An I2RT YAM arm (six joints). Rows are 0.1 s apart.
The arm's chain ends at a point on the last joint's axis. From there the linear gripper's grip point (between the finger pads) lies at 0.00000 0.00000 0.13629 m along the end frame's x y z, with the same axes.
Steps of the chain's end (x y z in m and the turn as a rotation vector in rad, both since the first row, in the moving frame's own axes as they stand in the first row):
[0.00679, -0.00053, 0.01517, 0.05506, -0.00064, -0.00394]
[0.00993, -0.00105, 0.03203, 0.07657, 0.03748, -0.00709]
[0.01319, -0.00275, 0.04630, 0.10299, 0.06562, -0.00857]
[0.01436, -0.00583, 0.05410, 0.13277, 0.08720, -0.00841]
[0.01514, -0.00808, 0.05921, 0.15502, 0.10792, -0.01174]
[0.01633, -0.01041, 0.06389, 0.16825, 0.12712, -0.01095]
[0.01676, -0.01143, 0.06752, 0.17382, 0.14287, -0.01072]
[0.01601, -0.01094, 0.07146, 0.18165, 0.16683, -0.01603]
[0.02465, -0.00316, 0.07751, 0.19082, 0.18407, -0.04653]
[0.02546, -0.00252, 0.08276, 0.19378, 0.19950, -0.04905]
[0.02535, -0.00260, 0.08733, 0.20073, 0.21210, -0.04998]
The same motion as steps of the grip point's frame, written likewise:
[0.00669, -0.00803, 0.01496, 0.05506, -0.00064, -0.00394]
[0.01499, -0.01149, 0.03154, 0.07657, 0.03748, -0.00709]
[0.02205, -0.01679, 0.04529, 0.10299, 0.06562, -0.00857]
[0.02612, -0.02390, 0.05238, 0.13277, 0.08720, -0.00841]
[0.02964, -0.02917, 0.05679, 0.15502, 0.10792, -0.01174]
[0.03340, -0.03327, 0.06087, 0.16825, 0.12712, -0.01095]
[0.03594, -0.03502, 0.06408, 0.17382, 0.14287, -0.01072]
[0.03832, -0.03563, 0.06734, 0.18165, 0.16683, -0.01603]
[0.04883, -0.02943, 0.07275, 0.19082, 0.18407, -0.04653]
[0.05165, -0.02924, 0.07752, 0.19378, 0.19950, -0.04905]
[0.05316, -0.03028, 0.08156, 0.20073, 0.21210, -0.04998]

